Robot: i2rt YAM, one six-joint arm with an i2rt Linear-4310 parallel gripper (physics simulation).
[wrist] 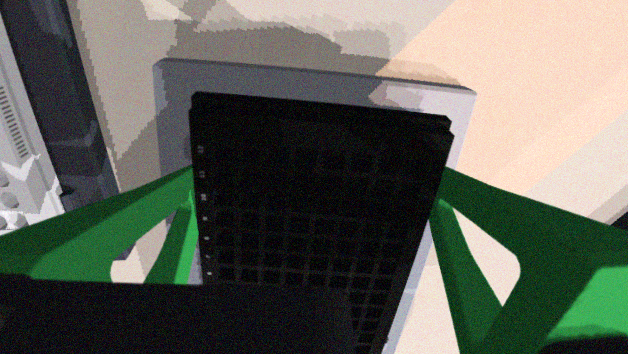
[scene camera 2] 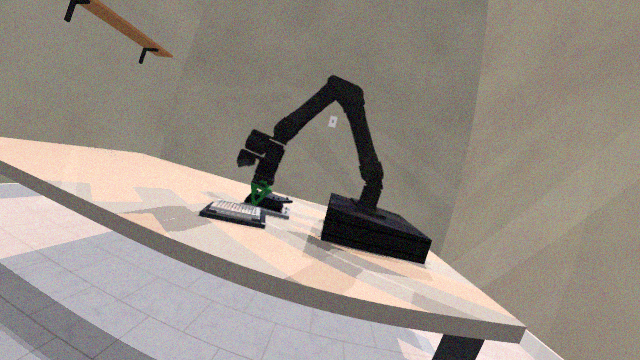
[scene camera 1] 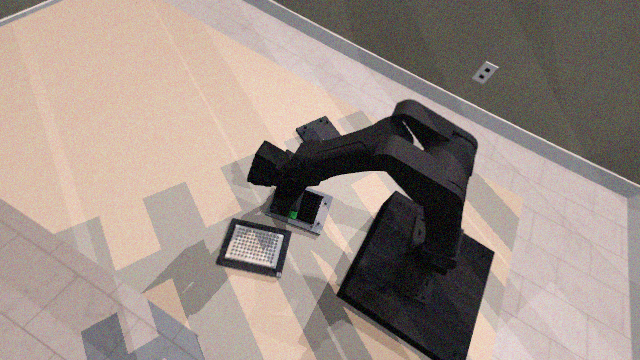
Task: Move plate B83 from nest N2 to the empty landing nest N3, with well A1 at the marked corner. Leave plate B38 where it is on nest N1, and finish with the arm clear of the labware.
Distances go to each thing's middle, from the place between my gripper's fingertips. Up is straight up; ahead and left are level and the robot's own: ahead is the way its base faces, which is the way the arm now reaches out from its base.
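The black grid plate (wrist: 288,192) has my hand 3 cm past it and 1 cm below it. Counted from my hand, the white well plate (scene camera 1: 249,245) is 2 cm ahead and 15 cm to the left.
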